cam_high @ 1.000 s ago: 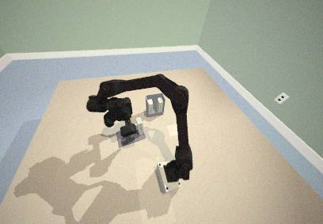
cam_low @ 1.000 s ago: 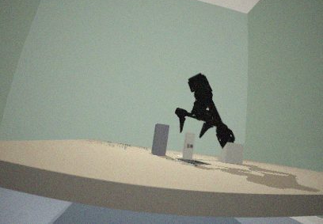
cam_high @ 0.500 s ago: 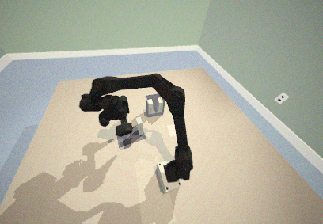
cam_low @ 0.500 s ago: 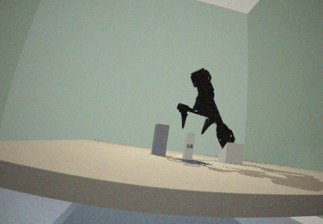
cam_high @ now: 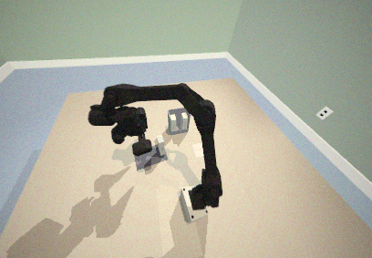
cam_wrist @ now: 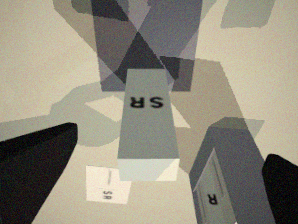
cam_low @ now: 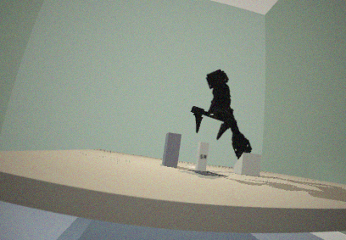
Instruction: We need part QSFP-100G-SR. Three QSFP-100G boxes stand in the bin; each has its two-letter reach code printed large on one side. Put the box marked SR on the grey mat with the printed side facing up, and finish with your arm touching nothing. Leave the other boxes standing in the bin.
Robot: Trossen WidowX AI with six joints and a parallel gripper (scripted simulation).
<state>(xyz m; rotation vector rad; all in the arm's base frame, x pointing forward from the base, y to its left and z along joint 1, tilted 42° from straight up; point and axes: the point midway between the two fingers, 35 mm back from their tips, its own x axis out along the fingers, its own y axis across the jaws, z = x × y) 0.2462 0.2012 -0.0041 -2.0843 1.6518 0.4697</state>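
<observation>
Now: gripper tip 8 cm above the white box marked SR and 4 cm to the left of it. The rest, counted from my gripper tip: grey mat 15 cm below, 1 cm to the left, 1 cm behind; white card 27 cm to the right, 15 cm below, 4 cm behind.
</observation>
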